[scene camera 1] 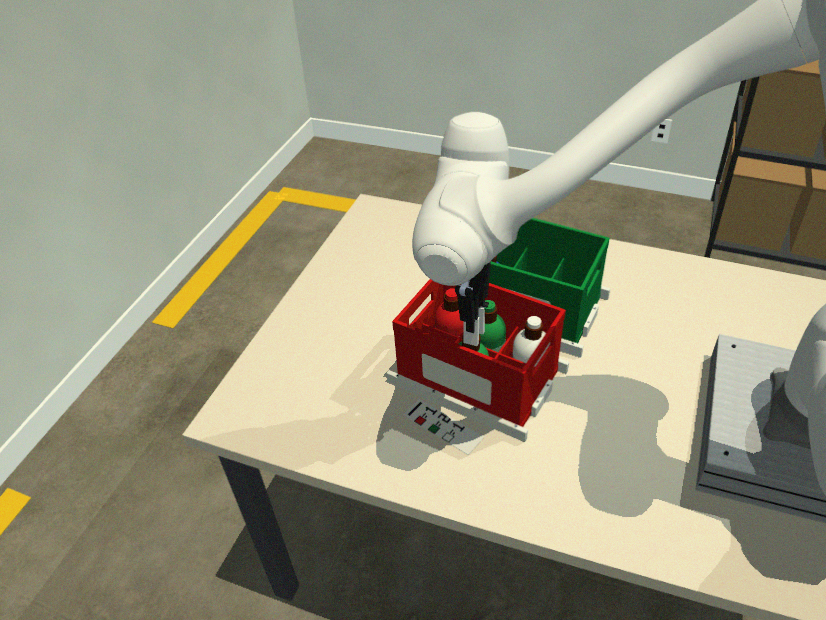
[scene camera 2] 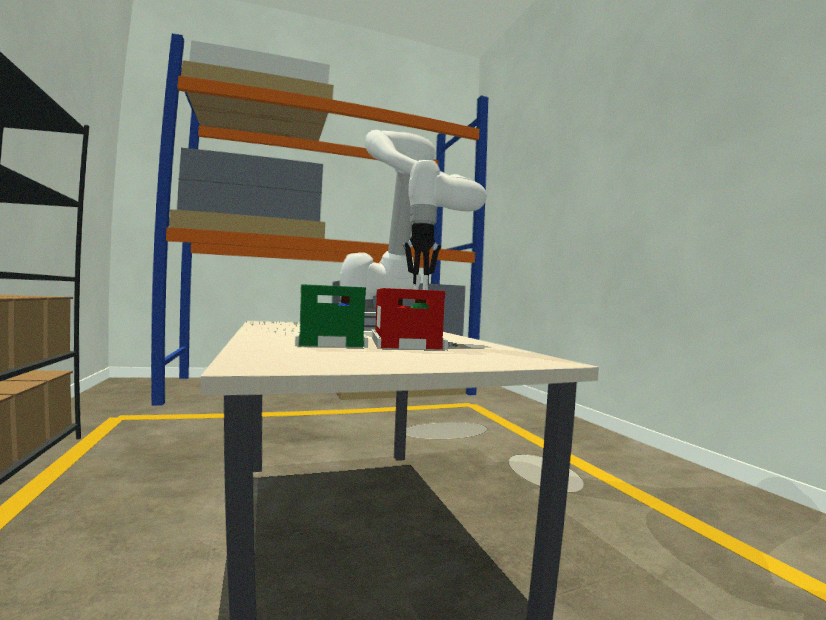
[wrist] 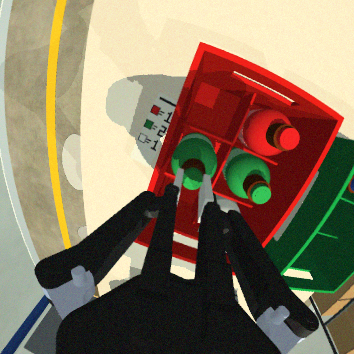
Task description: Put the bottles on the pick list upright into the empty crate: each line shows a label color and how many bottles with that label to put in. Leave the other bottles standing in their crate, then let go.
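Frame: origin at the arm's base, x back, y left, z down, level; centimetres.
Where they show: gripper, fingertip midpoint: (scene camera 1: 474,337) (wrist: 191,180).
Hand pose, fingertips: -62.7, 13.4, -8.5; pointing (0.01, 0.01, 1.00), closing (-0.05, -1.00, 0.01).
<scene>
Things, the pixels of their top centre, and the offset from my fingertips, as dx, dy, dz.
- pick list at its top centre: (scene camera 1: 442,425) (wrist: 153,131) -2.3, +9.9, +16.0
- red crate at its top centre: (wrist: 229,189) (scene camera 1: 479,315) (scene camera 2: 407,290) -0.8, -4.6, -1.3
- second green bottle at its top centre: (wrist: 261,195) (scene camera 1: 488,304) -0.8, -9.4, -0.1
- red bottle at its top centre: (wrist: 289,138) (scene camera 1: 452,292) -8.7, -9.8, -0.1
- white bottle at its top centre: (scene camera 1: 534,320) +8.9, -8.5, -0.1
- green crate at its top centre: (scene camera 1: 534,245) (wrist: 351,239) (scene camera 2: 332,286) +1.8, -28.9, -1.3
- blue bottle at its top centre: (scene camera 2: 347,290) -6.8, -25.0, -0.1
The pick list (scene camera 1: 471,443) (wrist: 149,124) reads red 1, green 2, white 1. My gripper (scene camera 1: 472,339) (scene camera 2: 420,282) (wrist: 191,180) points down and is shut on the neck of a green bottle (scene camera 1: 477,349) (wrist: 192,151). This bottle is upright and low inside a compartment of the red crate (scene camera 1: 412,352) (scene camera 2: 409,328) (wrist: 306,167), on the list's side; its base is hidden. Beside it in the red crate stand a second green bottle (scene camera 1: 493,329) (wrist: 247,171), a red bottle (scene camera 1: 448,316) (wrist: 262,131) and a white bottle (scene camera 1: 529,343), partly behind a finger in the wrist view.
The green crate (scene camera 1: 579,293) (scene camera 2: 331,328) (wrist: 312,260) stands beside the red one. Part of a blue bottle (scene camera 2: 344,302) (wrist: 352,185) shows in it. A corner compartment of the red crate, beyond the held bottle in the wrist view, is empty. The robot's base plate (scene camera 1: 740,407) is on the table.
</scene>
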